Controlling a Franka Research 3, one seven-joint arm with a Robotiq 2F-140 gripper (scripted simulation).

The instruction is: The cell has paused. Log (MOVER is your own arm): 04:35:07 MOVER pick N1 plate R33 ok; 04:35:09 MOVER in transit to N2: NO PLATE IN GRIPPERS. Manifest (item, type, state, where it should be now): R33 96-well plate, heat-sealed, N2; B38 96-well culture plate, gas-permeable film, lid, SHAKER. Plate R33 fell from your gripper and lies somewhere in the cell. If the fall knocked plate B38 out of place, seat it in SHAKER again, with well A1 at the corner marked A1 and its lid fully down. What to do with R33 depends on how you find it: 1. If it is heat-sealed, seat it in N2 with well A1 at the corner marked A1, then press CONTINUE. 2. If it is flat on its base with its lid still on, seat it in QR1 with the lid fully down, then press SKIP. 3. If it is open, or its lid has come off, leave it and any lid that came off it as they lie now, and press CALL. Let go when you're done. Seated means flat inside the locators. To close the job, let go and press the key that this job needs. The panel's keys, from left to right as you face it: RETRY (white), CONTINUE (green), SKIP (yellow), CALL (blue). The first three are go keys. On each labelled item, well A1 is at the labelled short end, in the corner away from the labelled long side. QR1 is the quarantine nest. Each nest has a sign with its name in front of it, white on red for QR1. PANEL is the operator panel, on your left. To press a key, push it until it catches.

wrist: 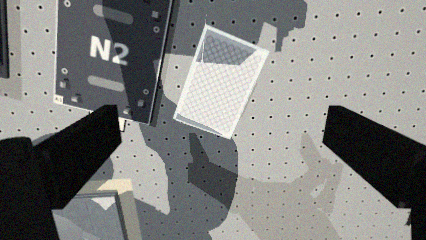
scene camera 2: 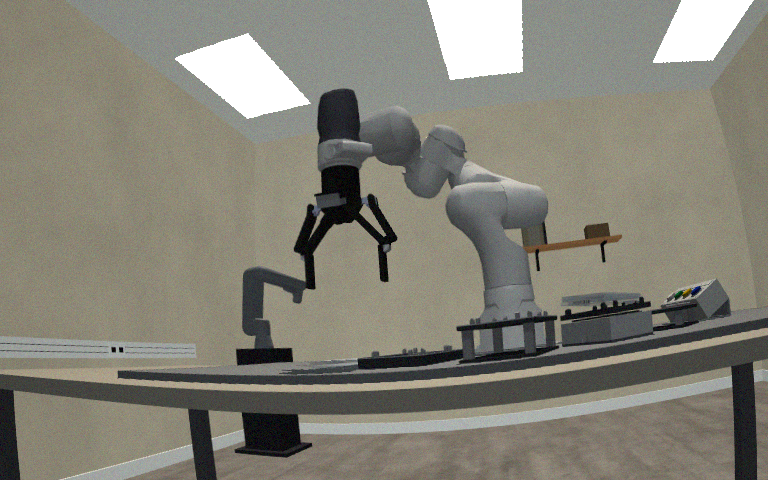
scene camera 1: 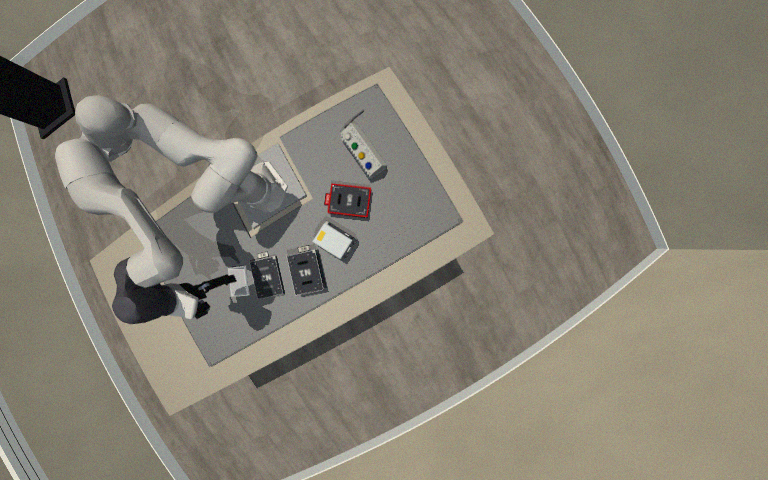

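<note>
The gripper point(scene camera 2: 346, 285) is visible, also in the wrist view as the gripper point(wrist: 223, 124). An operator panel point(scene camera 2: 712, 297) is in view; scene camera 1 shows the operator panel point(scene camera 1: 372, 156) as well. A shaker nest point(scene camera 2: 616, 328) is visible, and so is a QR1 nest point(scene camera 1: 342, 190).
</note>
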